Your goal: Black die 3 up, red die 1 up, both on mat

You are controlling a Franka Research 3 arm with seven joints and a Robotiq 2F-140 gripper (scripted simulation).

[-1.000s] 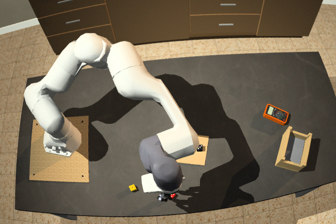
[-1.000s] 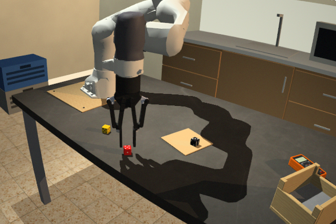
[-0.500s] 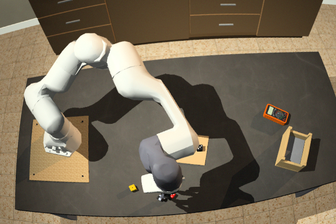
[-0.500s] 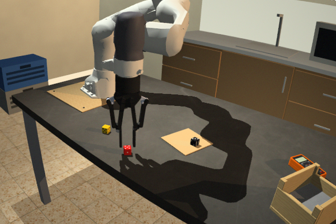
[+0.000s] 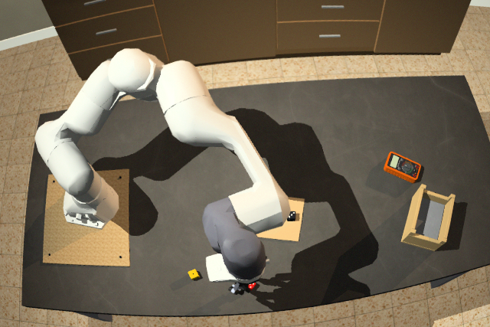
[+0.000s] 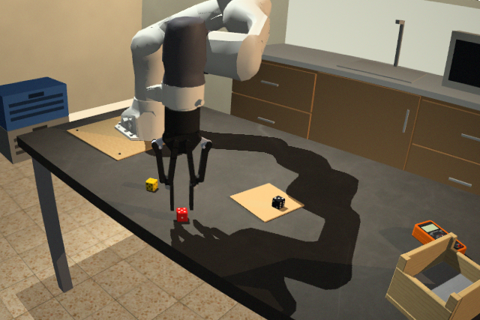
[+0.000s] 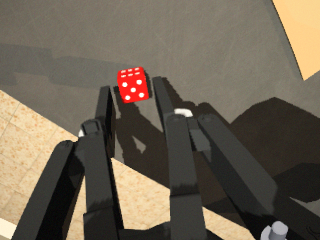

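Right now my hand is 5 cm above the red die. From my hand the other things lie so: black die: 14 cm ahead, 21 cm to the left, 5 cm below; yellow die: 16 cm behind, 5 cm to the left, 5 cm below; tan mat: 10 cm ahead, 21 cm to the left, 6 cm below.
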